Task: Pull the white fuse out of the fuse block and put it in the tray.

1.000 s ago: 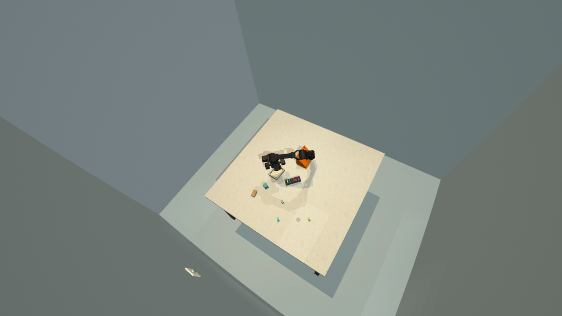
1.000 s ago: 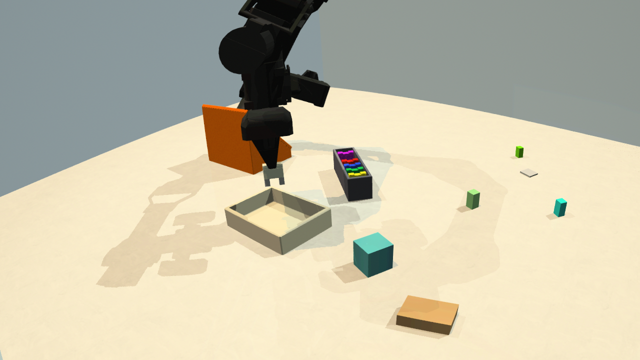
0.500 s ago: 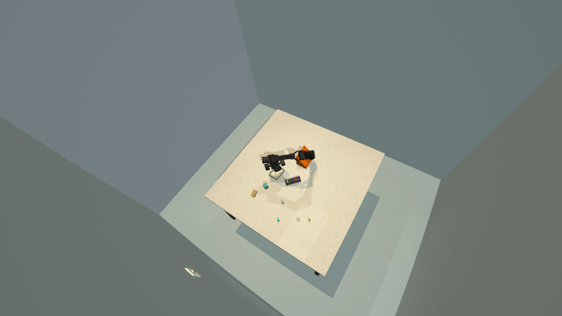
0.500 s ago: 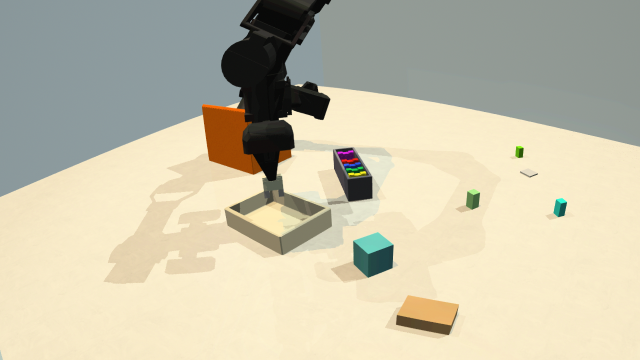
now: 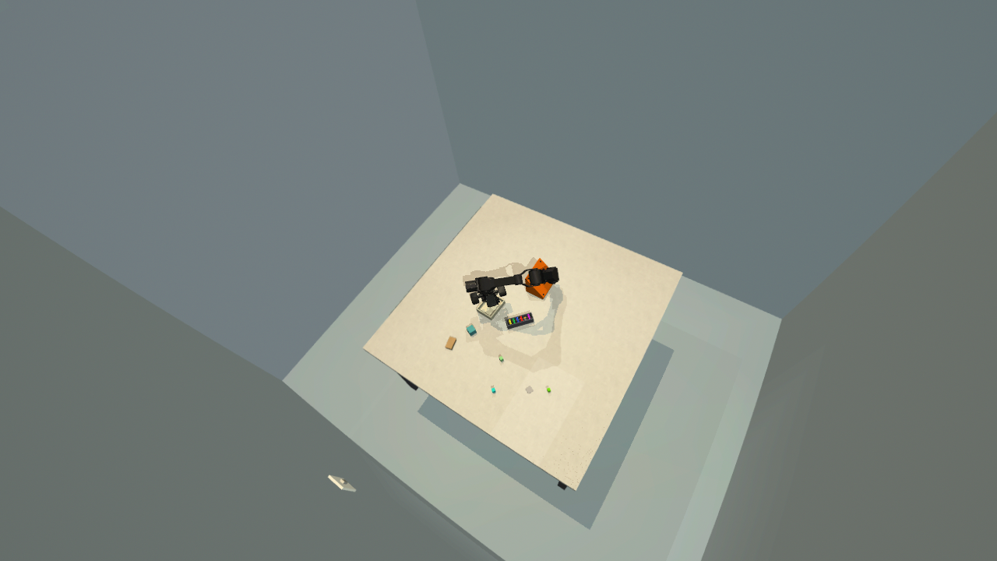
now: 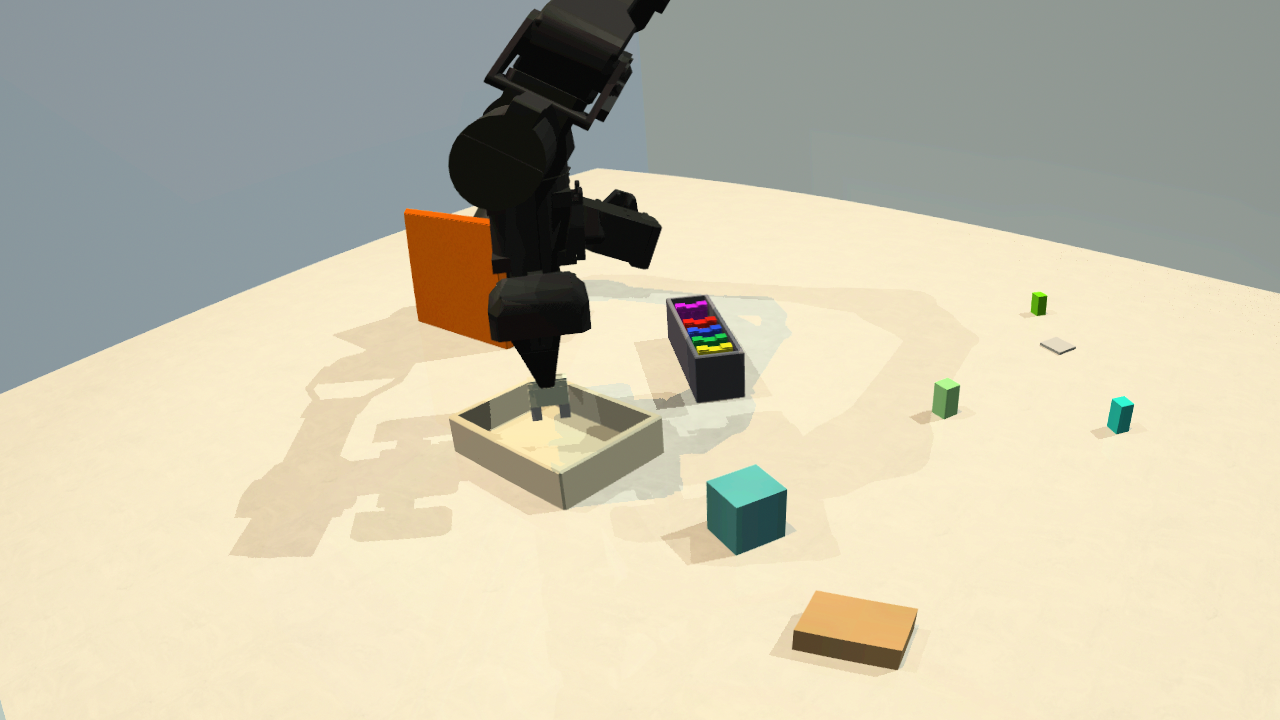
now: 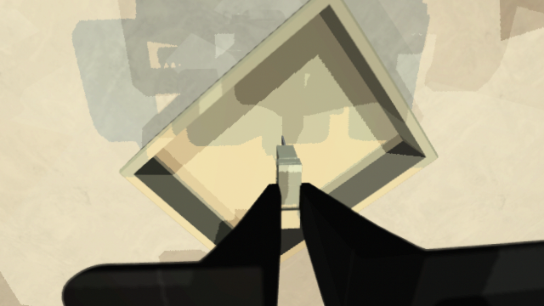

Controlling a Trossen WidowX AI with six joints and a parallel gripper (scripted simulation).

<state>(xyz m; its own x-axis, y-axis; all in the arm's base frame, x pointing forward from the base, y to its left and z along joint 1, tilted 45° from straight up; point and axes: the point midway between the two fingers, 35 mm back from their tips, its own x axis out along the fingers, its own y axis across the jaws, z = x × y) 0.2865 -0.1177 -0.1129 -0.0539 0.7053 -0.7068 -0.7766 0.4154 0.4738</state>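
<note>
The white fuse is 20 mm below my gripper tip. Also, from my gripper tip: yellow fuse 30 mm ahead, 150 mm to the left, 30 mm below; tray 50 mm below; green fuse 20 mm ahead, 170 mm to the left, 30 mm below.
</note>
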